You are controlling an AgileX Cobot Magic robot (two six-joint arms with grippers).
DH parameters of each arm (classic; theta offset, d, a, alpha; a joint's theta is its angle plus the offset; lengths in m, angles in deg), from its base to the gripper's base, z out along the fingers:
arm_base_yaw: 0 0.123 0 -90
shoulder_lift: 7.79 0 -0.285 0
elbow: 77.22 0 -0.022 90
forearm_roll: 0 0.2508 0 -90
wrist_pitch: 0 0 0.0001 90
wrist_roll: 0 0.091 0 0
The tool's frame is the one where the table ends.
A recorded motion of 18 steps. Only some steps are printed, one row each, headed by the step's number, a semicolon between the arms.
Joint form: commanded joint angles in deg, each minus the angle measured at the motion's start. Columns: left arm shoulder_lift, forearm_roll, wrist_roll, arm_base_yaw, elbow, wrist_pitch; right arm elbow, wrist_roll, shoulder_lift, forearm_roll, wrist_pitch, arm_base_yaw.
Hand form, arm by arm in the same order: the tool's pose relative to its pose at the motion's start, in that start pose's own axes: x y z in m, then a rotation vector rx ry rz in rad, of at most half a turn. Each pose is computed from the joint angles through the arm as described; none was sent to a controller.
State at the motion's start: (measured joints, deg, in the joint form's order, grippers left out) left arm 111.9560 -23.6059 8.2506 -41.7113 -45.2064 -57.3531; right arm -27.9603 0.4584 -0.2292 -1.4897 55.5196 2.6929
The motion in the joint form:
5: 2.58 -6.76 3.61 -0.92 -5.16 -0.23; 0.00 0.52 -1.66 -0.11 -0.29 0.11
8: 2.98 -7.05 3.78 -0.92 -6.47 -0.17; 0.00 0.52 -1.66 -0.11 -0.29 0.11
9: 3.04 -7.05 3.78 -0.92 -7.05 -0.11; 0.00 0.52 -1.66 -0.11 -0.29 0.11
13: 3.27 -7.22 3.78 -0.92 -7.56 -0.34; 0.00 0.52 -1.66 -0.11 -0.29 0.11
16: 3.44 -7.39 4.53 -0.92 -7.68 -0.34; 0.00 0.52 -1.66 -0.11 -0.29 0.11
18: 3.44 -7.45 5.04 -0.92 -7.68 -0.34; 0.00 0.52 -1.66 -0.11 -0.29 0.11
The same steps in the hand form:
5: -0.0036 -0.0043 0.0171 -0.0788 -0.0272 -0.0161; 0.0014 -0.0002 -0.0042 -0.0002 -0.0341 0.0079
8: -0.0064 -0.0059 0.0214 -0.0814 -0.0398 -0.0222; 0.0014 -0.0002 -0.0042 -0.0002 -0.0341 0.0079
9: -0.0085 -0.0068 0.0232 -0.0804 -0.0471 -0.0258; 0.0014 -0.0002 -0.0042 -0.0002 -0.0341 0.0079
13: -0.0095 -0.0072 0.0249 -0.0833 -0.0550 -0.0293; 0.0014 -0.0002 -0.0042 -0.0002 -0.0341 0.0079
16: -0.0088 -0.0071 0.0255 -0.0861 -0.0532 -0.0175; 0.0014 -0.0002 -0.0042 -0.0002 -0.0341 0.0079
18: -0.0088 -0.0070 0.0255 -0.0872 -0.0526 -0.0092; 0.0014 -0.0002 -0.0042 -0.0002 -0.0341 0.0079

